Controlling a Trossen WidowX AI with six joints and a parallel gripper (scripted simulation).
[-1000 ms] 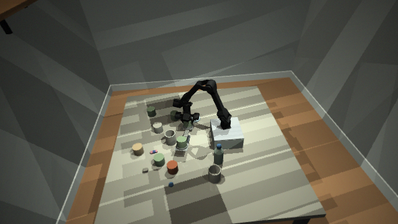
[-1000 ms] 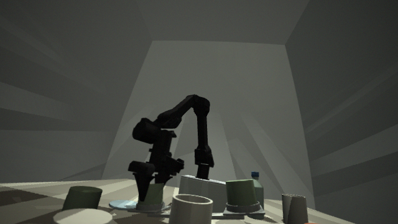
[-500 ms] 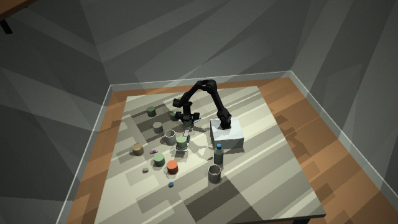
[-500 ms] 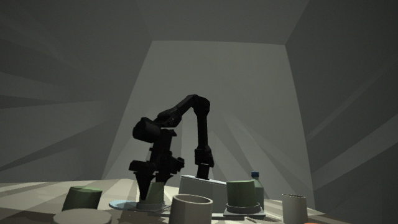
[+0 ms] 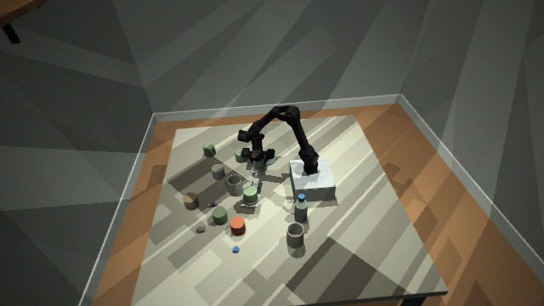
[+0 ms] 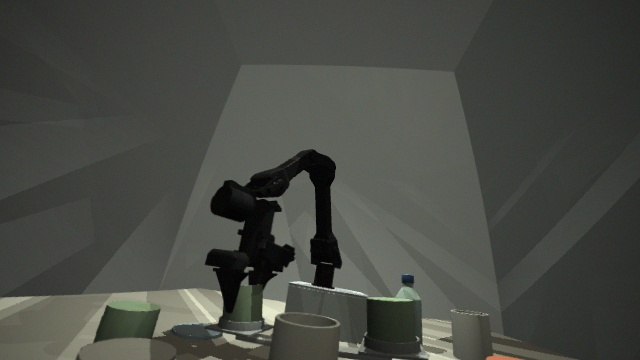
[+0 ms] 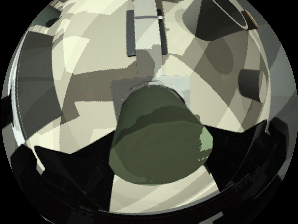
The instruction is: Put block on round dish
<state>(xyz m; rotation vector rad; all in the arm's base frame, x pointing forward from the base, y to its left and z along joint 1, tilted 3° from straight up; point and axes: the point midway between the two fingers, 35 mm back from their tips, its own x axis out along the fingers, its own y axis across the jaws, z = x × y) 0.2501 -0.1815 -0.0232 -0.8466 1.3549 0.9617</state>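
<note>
The round dish lies 8 cm behind my gripper tip, 9 cm to the right of it and 6 cm below it. Round my gripper tip: small balance: 6 cm ahead, 12 cm to the left, 3 cm below; orange cup: 22 cm ahead, 36 cm to the left, 3 cm below; grey block: 1 cm below.
</note>
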